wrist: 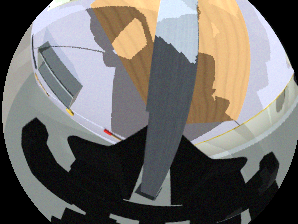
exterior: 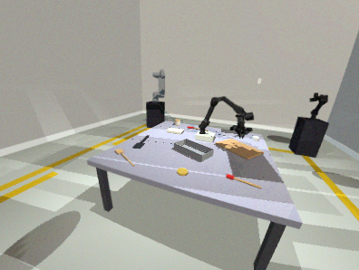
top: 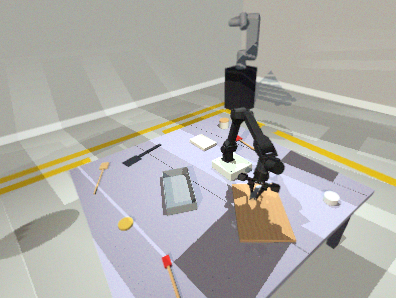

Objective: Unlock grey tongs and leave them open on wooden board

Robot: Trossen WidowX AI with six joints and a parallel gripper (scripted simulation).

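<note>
Right now my gripper tip is 6 cm past the wooden board and 11 cm above it. Round my gripper tip: yellow disc: 51 cm ahead, 36 cm to the right, 11 cm below; then white puck: 38 cm behind, 18 cm to the left, 10 cm below; then roasting tin: 19 cm ahead, 38 cm to the right, 9 cm below.
</note>
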